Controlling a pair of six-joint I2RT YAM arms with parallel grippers.
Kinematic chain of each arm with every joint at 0, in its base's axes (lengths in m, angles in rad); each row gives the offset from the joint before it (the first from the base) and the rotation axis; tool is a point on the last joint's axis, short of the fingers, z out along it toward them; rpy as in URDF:
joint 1: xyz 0 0 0.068 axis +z
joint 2: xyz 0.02 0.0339 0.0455 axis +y
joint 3: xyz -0.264 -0.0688 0 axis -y
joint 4: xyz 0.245 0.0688 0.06 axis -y
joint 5: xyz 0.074 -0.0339 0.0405 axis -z
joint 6: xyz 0.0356 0 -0.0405 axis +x
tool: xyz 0 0 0 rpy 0 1.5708 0
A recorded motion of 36 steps. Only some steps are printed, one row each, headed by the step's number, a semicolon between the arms.
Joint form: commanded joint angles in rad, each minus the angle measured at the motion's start. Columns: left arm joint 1, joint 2, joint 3, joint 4, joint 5, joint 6; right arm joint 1, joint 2, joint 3, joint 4, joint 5, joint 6.
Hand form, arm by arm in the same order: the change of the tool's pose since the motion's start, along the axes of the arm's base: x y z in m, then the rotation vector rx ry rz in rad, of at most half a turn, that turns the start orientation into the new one. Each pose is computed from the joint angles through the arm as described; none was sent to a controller.
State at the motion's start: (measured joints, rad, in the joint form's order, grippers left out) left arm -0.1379 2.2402 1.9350 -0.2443 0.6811 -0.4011; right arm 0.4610 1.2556 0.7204 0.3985 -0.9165 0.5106
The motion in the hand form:
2: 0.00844 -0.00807 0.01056 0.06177 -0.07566 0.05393; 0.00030 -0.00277 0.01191 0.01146 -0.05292 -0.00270
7: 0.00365 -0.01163 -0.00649 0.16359 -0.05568 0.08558; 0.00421 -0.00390 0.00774 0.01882 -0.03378 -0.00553
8: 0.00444 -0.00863 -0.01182 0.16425 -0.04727 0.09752; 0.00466 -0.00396 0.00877 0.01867 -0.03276 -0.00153
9: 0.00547 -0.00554 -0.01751 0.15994 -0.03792 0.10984; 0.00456 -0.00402 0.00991 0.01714 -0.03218 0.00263
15: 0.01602 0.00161 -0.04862 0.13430 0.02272 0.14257; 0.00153 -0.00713 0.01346 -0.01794 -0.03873 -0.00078
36: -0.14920 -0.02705 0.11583 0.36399 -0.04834 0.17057; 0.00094 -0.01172 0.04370 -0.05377 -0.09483 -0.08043
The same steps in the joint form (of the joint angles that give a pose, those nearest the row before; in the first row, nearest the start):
2: -0.0182 0.0255 0.0719 0.0002 -0.0986 0.0325; -0.0100 -0.0172 0.0243 -0.0070 -0.0057 -0.0227
7: -0.0315 0.0201 0.0240 -0.0282 -0.1899 0.0980; -0.0206 0.0014 0.0174 0.0233 -0.0152 0.0007
8: -0.0260 0.0235 0.0102 -0.0159 -0.1951 0.0925; -0.0219 0.0022 0.0226 0.0174 -0.0205 0.0002
9: -0.0200 0.0281 -0.0037 0.0004 -0.1975 0.0822; -0.0223 0.0006 0.0275 0.0075 -0.0249 -0.0026
15: -0.0036 0.0946 -0.0048 0.0392 -0.1934 0.0342; -0.0277 -0.0249 0.0470 -0.0934 -0.0218 -0.0609
36: -0.1640 -0.5511 -0.2615 -0.3793 -0.4819 0.1290; -0.0356 -0.0657 0.1502 -0.2531 0.0582 -0.1286

